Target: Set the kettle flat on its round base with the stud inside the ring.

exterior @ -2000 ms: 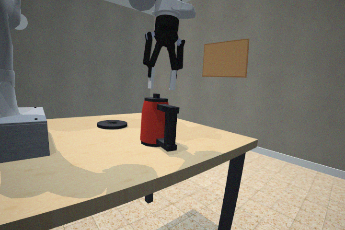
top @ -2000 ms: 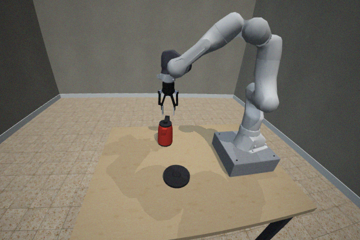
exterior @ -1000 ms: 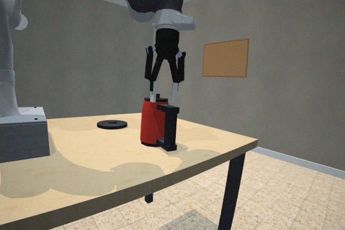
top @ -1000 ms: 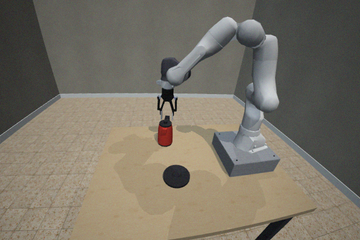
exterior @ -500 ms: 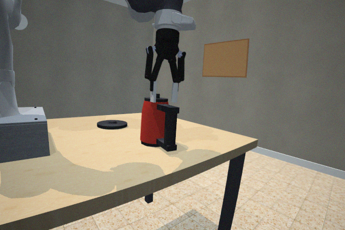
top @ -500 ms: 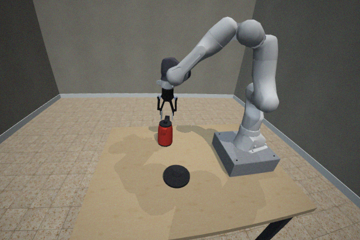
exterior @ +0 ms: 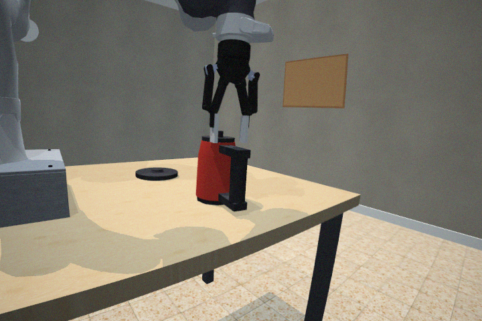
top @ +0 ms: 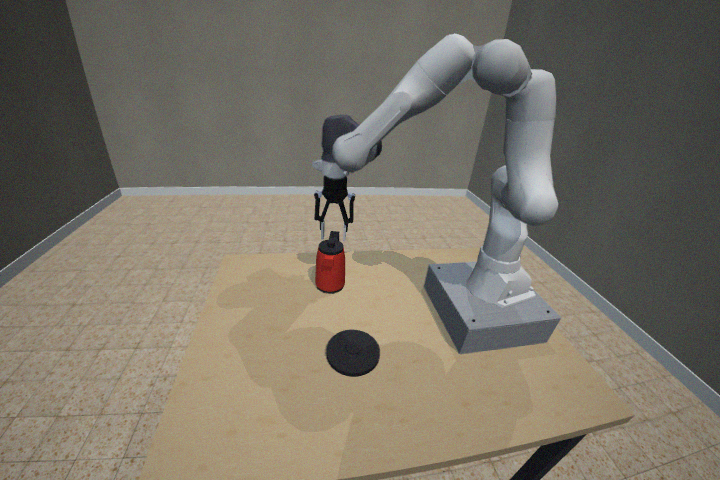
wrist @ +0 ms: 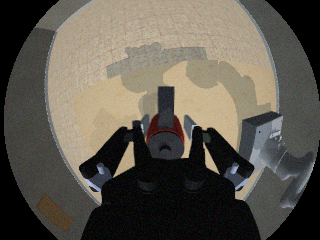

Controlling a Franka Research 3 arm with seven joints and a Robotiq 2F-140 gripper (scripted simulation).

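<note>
The red kettle lies 1 cm ahead of my hand, 3 cm to the left of it and 10 cm below it. Also, from my hand: round black base 1 cm behind, 37 cm to the left, 17 cm below.
</note>
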